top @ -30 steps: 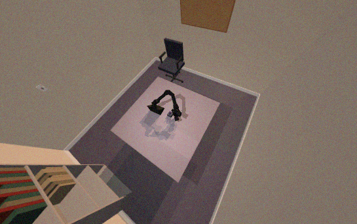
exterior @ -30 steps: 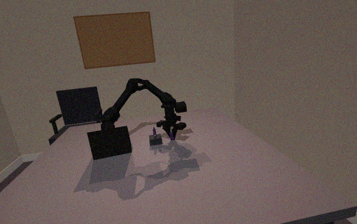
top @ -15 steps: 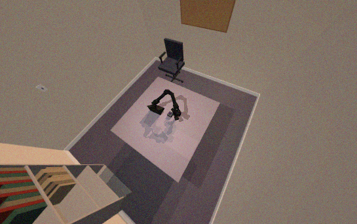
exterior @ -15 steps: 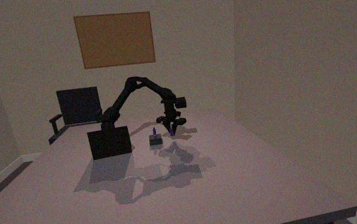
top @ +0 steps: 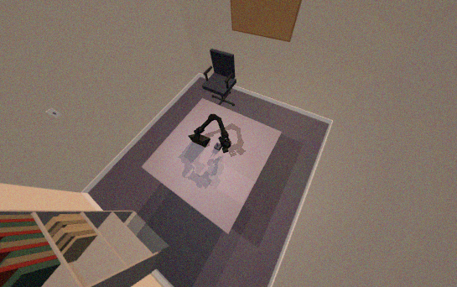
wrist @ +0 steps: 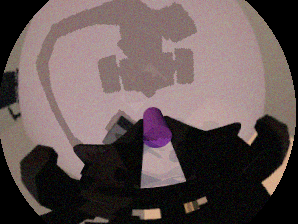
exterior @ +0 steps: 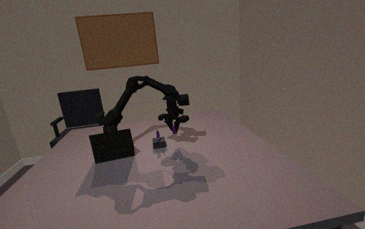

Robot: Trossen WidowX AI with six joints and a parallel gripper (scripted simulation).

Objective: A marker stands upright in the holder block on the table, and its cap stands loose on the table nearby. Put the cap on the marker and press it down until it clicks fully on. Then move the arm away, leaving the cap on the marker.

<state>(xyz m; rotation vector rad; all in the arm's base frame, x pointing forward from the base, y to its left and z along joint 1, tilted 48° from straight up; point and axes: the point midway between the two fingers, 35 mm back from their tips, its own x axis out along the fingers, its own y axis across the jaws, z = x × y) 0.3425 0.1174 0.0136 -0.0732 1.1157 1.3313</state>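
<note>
My gripper tip is 100 mm past the dark holder block, 10 mm to the left of it and 60 mm above it. Also, from my gripper tip: purple marker cap: 10 mm above.
</note>
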